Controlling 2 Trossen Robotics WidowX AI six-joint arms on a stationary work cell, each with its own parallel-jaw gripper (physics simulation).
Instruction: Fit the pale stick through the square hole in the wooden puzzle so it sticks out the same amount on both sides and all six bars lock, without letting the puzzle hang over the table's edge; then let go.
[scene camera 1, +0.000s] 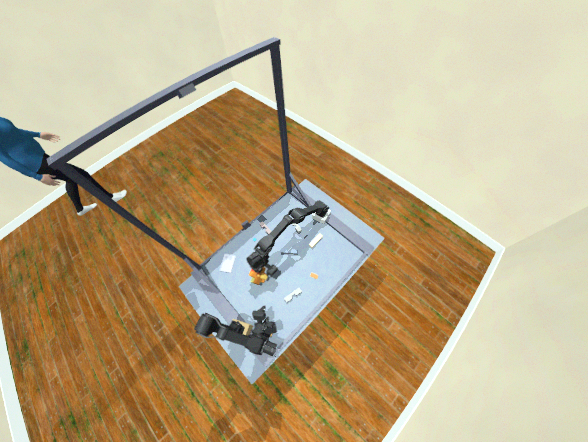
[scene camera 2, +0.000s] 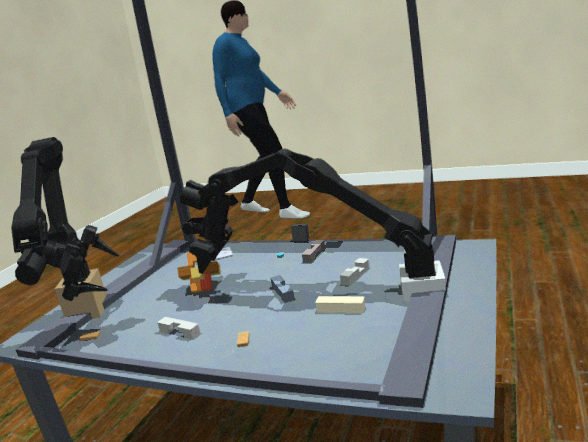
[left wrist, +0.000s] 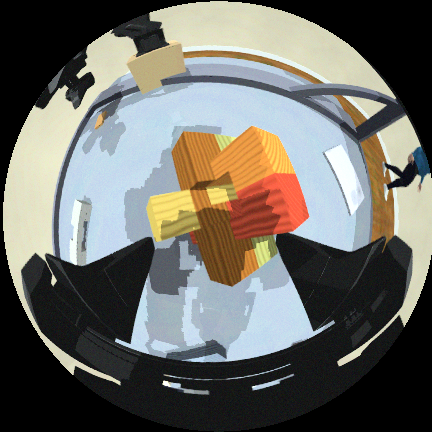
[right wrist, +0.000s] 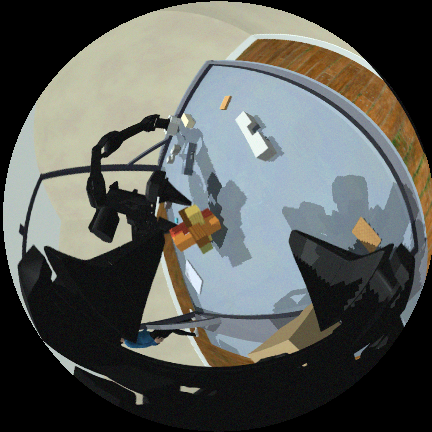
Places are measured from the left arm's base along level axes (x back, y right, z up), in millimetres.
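Pixels of known places: left gripper, fingertip midpoint: (scene camera 1: 261, 271) (scene camera 2: 206, 266) (left wrist: 214, 241) (right wrist: 185, 217); right gripper, fingertip midpoint: (scene camera 1: 266, 311) (scene camera 2: 113, 272) (right wrist: 229, 236); left arm's base at its link origin: (scene camera 1: 321, 212) (scene camera 2: 421, 271) (right wrist: 167, 123); right arm's base at its link origin: (scene camera 1: 237, 330) (left wrist: 151, 48).
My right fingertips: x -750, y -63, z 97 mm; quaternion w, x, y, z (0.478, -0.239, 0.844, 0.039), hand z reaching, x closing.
Observation:
Ahead of a thing's pixels: the offset from my right fingertips to its top centre.
The pale stick {dz -119, dx +554, dy -3 mm} (scene camera 1: 315, 240) (scene camera 2: 340, 304) (right wrist: 188, 120) lies flat on the table, apart from both grippers. The wooden puzzle {dz -66, dx +154, dy +174 mm} (scene camera 1: 258, 276) (scene camera 2: 202, 283) (left wrist: 215, 220) (right wrist: 200, 231), with brown, yellow, orange, red and pale green bars crossing, stands on the table. In the left wrist view a small recess shows near its middle; I cannot tell whether it runs through. My left gripper (left wrist: 214, 241) (right wrist: 185, 217) is open and empty close to the puzzle, its fingertips near either side. My right gripper (scene camera 2: 111, 271) (right wrist: 229, 236) is open and empty, above the table at the left in scene camera 2.
A white notched bar {dz -119, dx +167, dy -60 mm} (scene camera 1: 293, 295) (scene camera 2: 178, 327) (right wrist: 255, 135), a dark grey bar {dz -119, dx +395, dy +113 mm} (scene camera 2: 282, 288), a light grey bar {dz -119, dx +584, dy +177 mm} (scene camera 2: 355, 272) and an orange piece {dz -139, dx +339, dy -111 mm} (scene camera 2: 243, 338) (right wrist: 225, 102) lie around. A white card {dz -141, dx +113, dy +425 mm} (scene camera 1: 227, 263) (left wrist: 345, 180) lies beyond the puzzle. A beige box {dz -41, dx -172, dy +84 mm} (scene camera 2: 95, 295) supports the right arm.

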